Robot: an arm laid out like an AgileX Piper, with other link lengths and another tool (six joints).
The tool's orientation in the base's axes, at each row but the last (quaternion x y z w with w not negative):
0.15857 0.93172 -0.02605 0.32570
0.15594 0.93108 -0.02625 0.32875
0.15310 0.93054 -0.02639 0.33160
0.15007 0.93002 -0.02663 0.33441
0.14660 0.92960 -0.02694 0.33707
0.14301 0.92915 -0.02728 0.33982
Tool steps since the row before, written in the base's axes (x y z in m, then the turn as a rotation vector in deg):
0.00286 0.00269 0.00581 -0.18 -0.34 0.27
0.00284 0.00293 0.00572 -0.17 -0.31 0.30
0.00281 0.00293 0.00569 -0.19 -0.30 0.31
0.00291 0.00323 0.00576 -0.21 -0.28 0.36
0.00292 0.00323 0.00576 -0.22 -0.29 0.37
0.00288 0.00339 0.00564 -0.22 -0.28 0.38
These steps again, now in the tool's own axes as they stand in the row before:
-0.00493 0.00376 -0.00327 -0.13 -0.36 -0.27
-0.00484 0.00396 -0.00320 -0.15 -0.33 -0.29
-0.00483 0.00394 -0.00316 -0.13 -0.33 -0.31
-0.00491 0.00424 -0.00316 -0.15 -0.31 -0.37
-0.00496 0.00422 -0.00312 -0.15 -0.32 -0.38
-0.00486 0.00433 -0.00303 -0.15 -0.31 -0.39

